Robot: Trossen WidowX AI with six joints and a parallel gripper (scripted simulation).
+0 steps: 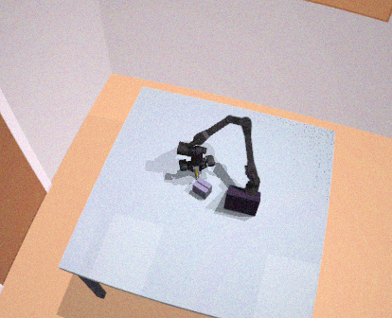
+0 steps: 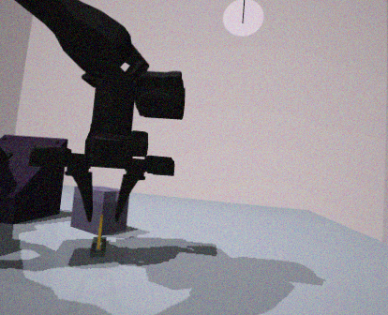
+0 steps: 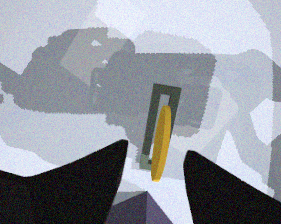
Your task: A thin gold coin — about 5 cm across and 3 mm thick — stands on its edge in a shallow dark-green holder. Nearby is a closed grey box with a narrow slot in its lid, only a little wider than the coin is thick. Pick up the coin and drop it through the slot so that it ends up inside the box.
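My gripper tip is now 1 cm above the gold coin.
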